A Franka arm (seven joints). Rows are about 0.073 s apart.
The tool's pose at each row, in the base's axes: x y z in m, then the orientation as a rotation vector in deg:
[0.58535 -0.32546 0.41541 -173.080 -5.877 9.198]
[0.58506 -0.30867 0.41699 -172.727 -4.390 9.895]
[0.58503 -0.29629 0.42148 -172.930 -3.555 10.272]
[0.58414 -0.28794 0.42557 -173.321 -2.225 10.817]
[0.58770 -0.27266 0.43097 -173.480 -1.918 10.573]
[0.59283 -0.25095 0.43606 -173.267 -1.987 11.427]
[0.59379 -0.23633 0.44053 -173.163 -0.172 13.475]
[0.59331 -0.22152 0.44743 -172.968 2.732 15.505]
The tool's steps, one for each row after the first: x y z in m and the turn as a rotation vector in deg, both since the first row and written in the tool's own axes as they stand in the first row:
[0.00079 -0.01685 0.00033 0.425 -0.403 0.979]
[0.00121 -0.02965 -0.00273 0.257 -0.619 1.557]
[0.00052 -0.03846 -0.00575 -0.084 -0.925 2.477]
[0.00463 -0.05402 -0.00978 -0.220 -0.751 2.678]
[0.01080 -0.07582 -0.01297 -0.043 -1.317 2.654]
[0.01237 -0.09078 -0.01587 0.039 -2.598 3.923]
[0.01228 -0.10630 -0.02099 0.196 -3.829 5.904]

